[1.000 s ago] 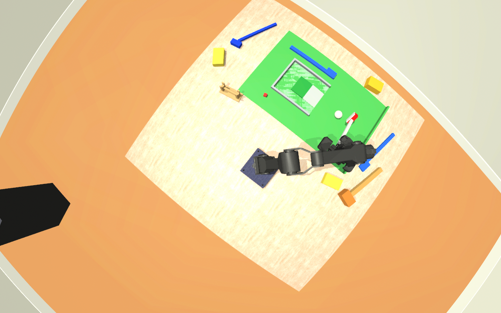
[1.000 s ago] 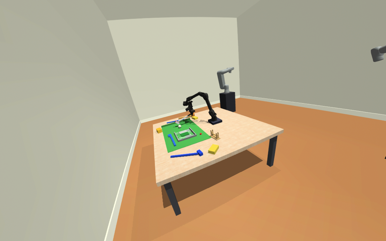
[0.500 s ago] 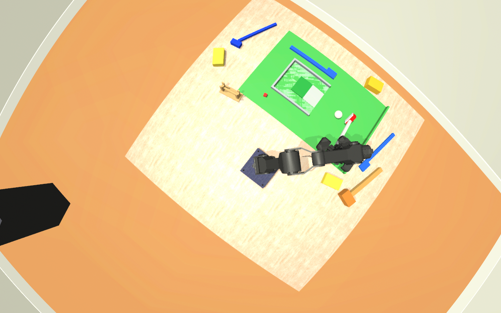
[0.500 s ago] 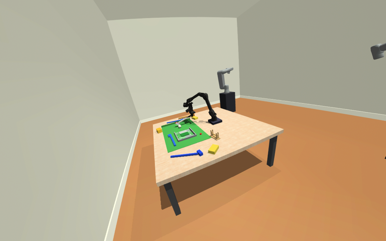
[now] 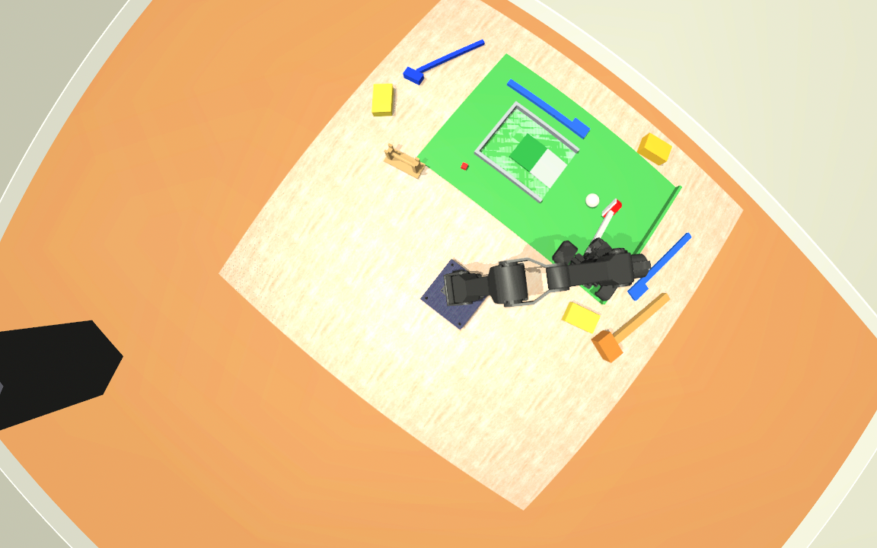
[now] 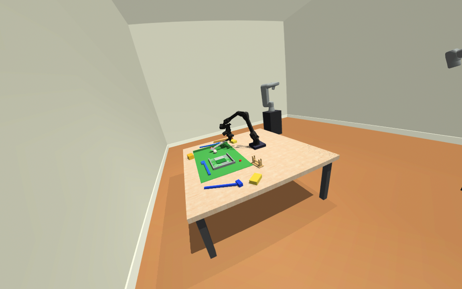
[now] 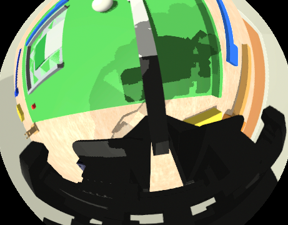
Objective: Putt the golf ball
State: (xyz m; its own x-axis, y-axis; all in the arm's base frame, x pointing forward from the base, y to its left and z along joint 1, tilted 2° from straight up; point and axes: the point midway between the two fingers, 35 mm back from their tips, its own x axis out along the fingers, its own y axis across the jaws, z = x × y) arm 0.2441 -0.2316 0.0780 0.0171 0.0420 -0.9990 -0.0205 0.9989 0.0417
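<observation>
Right now my gripper tip is 13 cm short of the red putter, 1 cm to the right of it and 1 cm above it. Round my gripper tip: white golf ball (23 cm ahead, 7 cm to the left, 6 cm below); then wooden stand (4 cm behind, 59 cm to the left, 4 cm below); then small red cube (6 cm ahead, 44 cm to the left, 7 cm below).
</observation>
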